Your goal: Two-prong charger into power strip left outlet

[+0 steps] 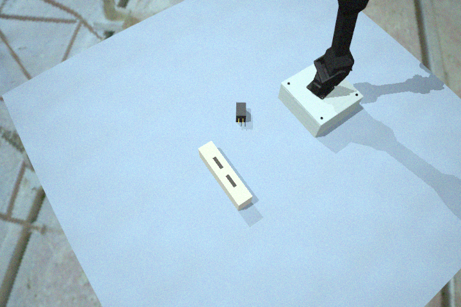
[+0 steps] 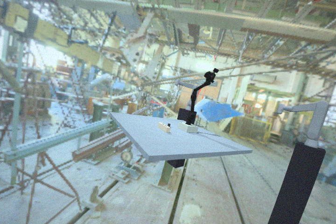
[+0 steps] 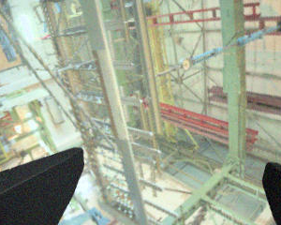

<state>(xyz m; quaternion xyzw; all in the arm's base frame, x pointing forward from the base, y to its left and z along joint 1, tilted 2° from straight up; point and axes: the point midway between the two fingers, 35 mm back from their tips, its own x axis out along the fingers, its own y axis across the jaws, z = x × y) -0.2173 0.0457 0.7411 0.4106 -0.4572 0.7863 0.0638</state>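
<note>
My gripper tip is 480 mm short of the dark grey charger, 160 mm to the left of it and 820 mm above it.
</note>
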